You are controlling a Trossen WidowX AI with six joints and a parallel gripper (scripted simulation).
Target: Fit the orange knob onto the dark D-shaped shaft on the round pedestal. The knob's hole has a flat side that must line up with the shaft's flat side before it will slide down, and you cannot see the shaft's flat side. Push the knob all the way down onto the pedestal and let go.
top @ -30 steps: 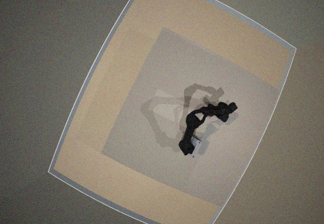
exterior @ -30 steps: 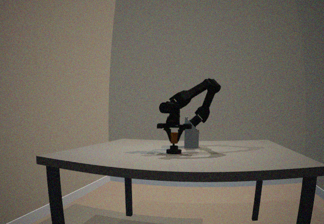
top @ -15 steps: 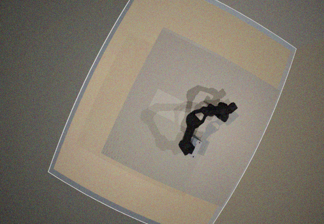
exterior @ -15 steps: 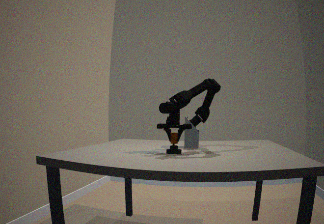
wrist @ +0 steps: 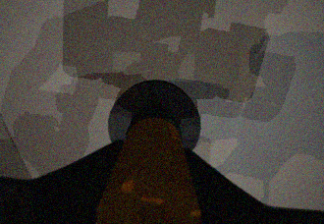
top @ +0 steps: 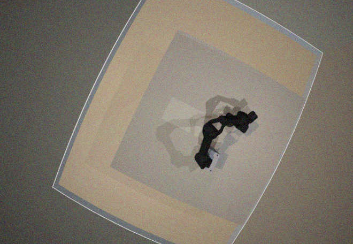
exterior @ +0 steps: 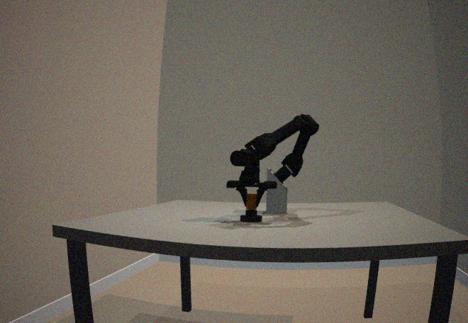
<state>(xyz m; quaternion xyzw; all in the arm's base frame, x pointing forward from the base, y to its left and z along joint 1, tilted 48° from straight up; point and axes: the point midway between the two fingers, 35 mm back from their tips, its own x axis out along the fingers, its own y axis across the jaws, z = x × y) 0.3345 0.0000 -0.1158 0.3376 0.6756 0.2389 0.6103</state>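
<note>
The orange knob lies 2 cm above my gripper tip. Round my gripper tip: dark round pedestal (3 cm below).
</note>
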